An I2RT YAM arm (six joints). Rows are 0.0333 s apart.
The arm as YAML. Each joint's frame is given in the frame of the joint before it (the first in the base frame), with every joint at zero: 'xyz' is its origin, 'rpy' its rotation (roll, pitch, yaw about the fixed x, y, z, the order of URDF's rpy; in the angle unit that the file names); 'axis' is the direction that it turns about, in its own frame. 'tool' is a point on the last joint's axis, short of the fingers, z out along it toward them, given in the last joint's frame.
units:
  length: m
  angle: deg
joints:
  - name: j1
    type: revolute
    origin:
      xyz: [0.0, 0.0, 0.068]
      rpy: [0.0, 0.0, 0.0]
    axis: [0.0, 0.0, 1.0]
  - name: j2
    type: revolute
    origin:
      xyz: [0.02, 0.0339, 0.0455]
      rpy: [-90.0, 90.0, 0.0]
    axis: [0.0, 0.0, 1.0]
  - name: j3
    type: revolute
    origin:
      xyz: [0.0, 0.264, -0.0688]
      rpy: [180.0, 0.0, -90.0]
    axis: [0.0, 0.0, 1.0]
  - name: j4
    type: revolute
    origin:
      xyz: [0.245, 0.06, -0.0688]
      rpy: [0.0, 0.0, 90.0]
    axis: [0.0, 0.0, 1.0]
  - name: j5
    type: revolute
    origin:
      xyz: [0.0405, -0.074, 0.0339]
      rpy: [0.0, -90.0, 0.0]
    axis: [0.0, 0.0, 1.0]
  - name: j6
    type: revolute
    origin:
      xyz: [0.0, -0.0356, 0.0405]
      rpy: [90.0, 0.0, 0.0]
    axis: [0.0, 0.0, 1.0]
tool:
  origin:
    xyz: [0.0, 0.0, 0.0]
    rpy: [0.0, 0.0, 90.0]
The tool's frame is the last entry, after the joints.
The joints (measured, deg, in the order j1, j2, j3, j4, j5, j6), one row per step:
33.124, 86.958, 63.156, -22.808, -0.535, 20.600
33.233, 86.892, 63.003, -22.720, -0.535, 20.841
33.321, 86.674, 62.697, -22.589, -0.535, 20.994
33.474, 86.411, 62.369, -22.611, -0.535, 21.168
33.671, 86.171, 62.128, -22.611, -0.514, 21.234
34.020, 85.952, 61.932, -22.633, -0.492, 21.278
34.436, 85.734, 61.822, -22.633, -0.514, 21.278
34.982, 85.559, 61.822, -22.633, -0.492, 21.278
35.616, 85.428, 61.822, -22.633, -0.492, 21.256
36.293, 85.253, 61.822, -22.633, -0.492, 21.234
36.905, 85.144, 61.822, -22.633, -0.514, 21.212
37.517, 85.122, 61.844, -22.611, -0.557, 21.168
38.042, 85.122, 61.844, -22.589, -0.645, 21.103
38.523, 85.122, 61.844, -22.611, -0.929, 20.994
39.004, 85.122, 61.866, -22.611, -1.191, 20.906
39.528, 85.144, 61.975, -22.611, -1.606, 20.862
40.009, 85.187, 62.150, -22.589, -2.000, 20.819
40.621, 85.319, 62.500, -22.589, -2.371, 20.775
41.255, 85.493, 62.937, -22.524, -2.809, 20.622
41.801, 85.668, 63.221, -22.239, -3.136, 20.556
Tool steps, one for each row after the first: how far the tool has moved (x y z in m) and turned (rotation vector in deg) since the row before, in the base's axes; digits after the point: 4 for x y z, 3 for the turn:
-0.0007, 0.0003, -0.0004, 0.138, 0.092, -0.066
-0.0011, -0.0001, -0.0004, 0.111, 0.023, -0.023
-0.0016, 0.0000, -0.0005, 0.051, 0.140, 0.027
-0.0015, 0.0003, -0.0001, 0.024, 0.018, 0.135
-0.0019, 0.0011, 0.0000, 0.012, 0.007, 0.302
-0.0020, 0.0015, 0.0005, 0.074, -0.080, 0.431
-0.0021, 0.0023, 0.0009, 0.087, -0.153, 0.531
-0.0023, 0.0027, 0.0007, 0.063, -0.116, 0.650
-0.0026, 0.0028, 0.0009, 0.091, -0.151, 0.693
-0.0023, 0.0026, 0.0006, 0.066, -0.087, 0.643
-0.0021, 0.0028, 0.0003, 0.040, -0.053, 0.674
-0.0018, 0.0024, 0.0000, 0.028, -0.007, 0.633
-0.0018, 0.0022, 0.0000, 0.088, 0.095, 0.757
-0.0018, 0.0023, 0.0001, 0.114, 0.061, 0.727
-0.0018, 0.0027, 0.0005, 0.262, 0.101, 0.845
-0.0015, 0.0026, 0.0008, 0.293, 0.042, 0.787
-0.0016, 0.0035, 0.0013, 0.320, -0.016, 0.903
-0.0015, 0.0038, 0.0017, 0.373, -0.120, 1.051
-0.0012, 0.0034, 0.0011, 0.401, -0.176, 0.824

